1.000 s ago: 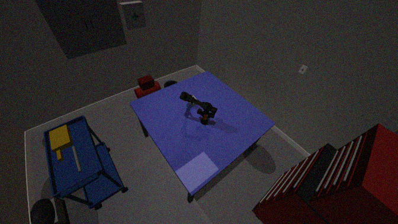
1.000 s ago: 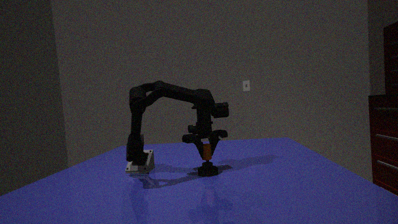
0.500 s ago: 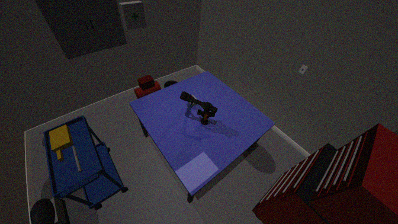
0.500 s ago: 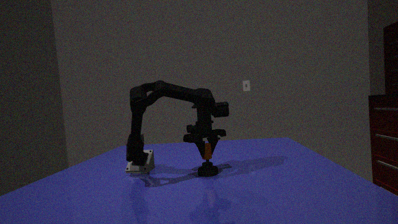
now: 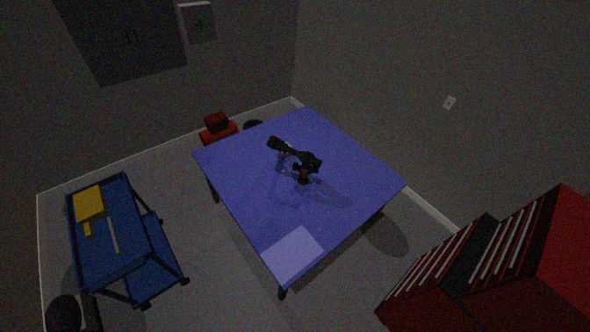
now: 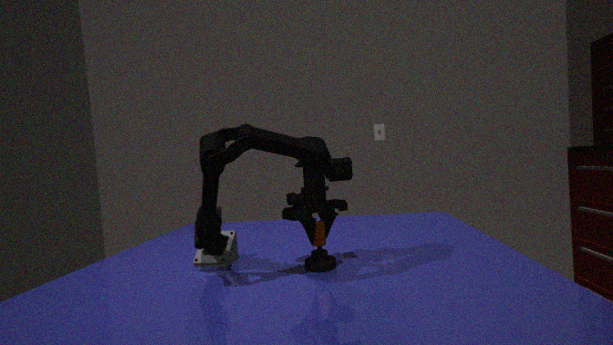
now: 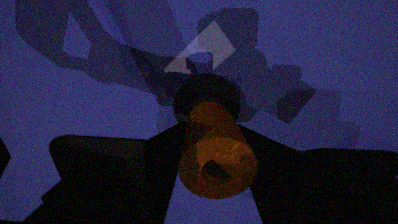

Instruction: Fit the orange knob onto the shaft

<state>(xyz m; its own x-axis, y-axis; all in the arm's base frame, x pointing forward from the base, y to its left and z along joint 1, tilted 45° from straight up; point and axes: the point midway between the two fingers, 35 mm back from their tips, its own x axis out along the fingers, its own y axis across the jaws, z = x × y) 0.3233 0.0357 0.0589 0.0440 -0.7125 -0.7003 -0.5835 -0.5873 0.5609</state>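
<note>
My gripper tip is now 20 mm below the orange knob. From my gripper tip the other things lie so: dark round pedestal: 40 mm below.
</note>
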